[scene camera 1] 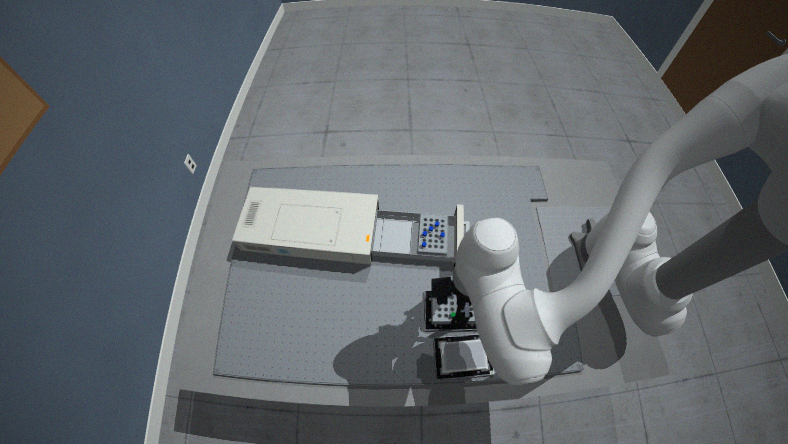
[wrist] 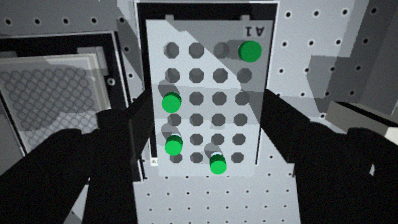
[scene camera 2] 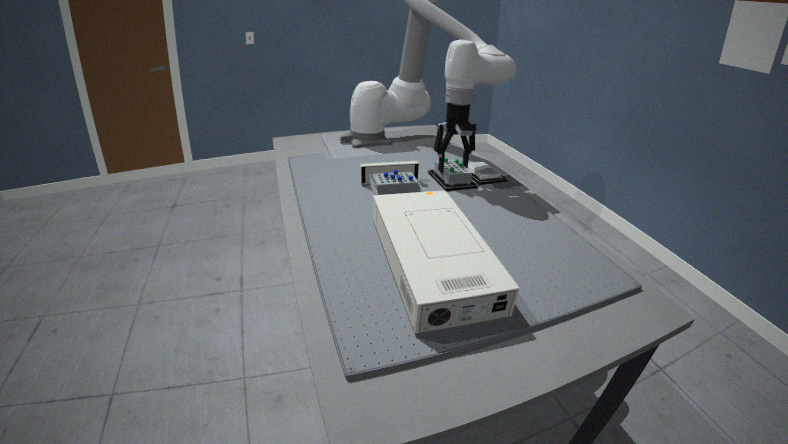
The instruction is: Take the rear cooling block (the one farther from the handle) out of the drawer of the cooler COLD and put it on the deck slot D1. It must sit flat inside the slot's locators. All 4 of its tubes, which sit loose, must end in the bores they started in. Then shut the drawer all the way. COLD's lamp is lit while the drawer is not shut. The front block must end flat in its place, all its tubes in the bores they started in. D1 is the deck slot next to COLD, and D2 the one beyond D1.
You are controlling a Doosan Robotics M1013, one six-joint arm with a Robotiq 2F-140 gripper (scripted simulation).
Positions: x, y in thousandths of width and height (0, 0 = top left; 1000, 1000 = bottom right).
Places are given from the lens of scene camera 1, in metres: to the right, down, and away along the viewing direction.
cooling block (scene camera 1: 551, 557): 0.12, 0.08, 1.03
cooler COLD (scene camera 1: 423, 510): -0.18, 0.01, 1.01
